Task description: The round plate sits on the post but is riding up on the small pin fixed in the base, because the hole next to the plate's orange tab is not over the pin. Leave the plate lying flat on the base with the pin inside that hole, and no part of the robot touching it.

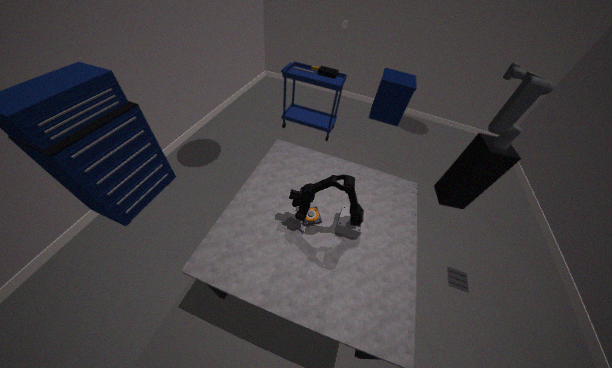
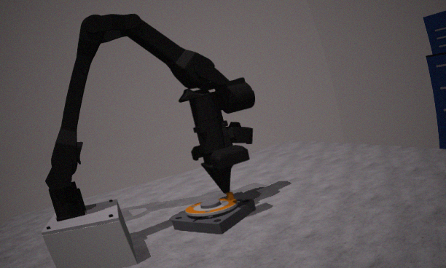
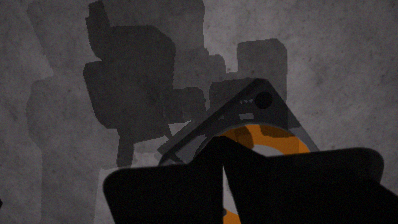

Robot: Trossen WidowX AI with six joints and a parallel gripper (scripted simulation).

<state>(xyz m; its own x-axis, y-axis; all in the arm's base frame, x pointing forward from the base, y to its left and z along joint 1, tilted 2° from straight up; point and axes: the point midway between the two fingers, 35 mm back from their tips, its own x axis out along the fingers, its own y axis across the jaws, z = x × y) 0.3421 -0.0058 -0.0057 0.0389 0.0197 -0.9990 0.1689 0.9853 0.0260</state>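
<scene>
Right now my gripper tip is 3 cm past the round plate, 2 cm to the left of it and 1 cm above it. Round my gripper tip: dark square base: 5 cm behind, 2 cm to the right, 2 cm below.
</scene>
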